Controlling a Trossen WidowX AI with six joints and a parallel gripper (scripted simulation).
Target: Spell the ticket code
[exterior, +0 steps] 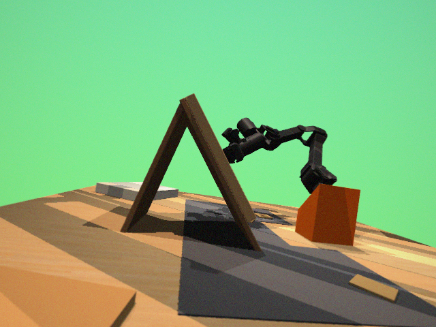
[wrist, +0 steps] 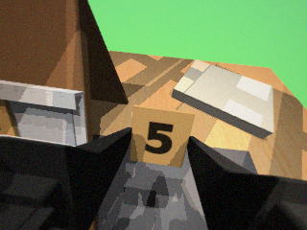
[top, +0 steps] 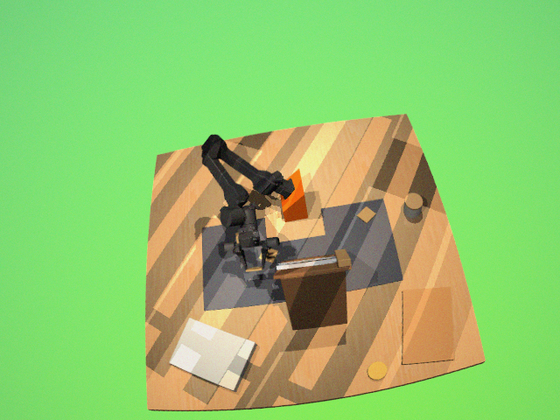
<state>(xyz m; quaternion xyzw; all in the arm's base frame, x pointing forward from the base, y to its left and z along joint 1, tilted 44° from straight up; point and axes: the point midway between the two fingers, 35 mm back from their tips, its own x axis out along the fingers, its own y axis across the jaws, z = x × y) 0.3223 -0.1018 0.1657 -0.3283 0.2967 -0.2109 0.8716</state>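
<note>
My gripper tip is now 200 mm to the right of the white ticket, 80 mm above it and 20 mm past it. From my gripper tip the other things lie so: dark mat 170 mm to the left, 170 mm below, 140 mm behind; then flat tan slab 550 mm to the left, 350 mm ahead, 160 mm below.
</note>
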